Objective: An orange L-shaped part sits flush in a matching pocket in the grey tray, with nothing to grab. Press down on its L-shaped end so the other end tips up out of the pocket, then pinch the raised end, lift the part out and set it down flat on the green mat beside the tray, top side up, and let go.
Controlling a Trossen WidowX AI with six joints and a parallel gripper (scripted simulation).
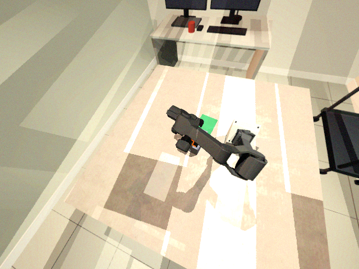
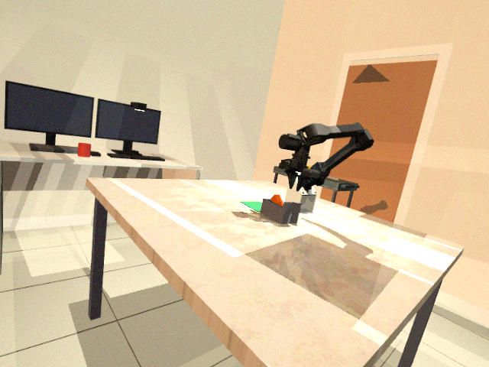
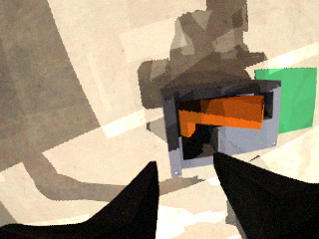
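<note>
Now: the orange L-shaped part 20 mm behind my gripper tip, 40 mm to the right of it and 100 mm below it. The rest, counted from my gripper tip: green mat 60 mm behind, 210 mm to the right, 160 mm below.
</note>
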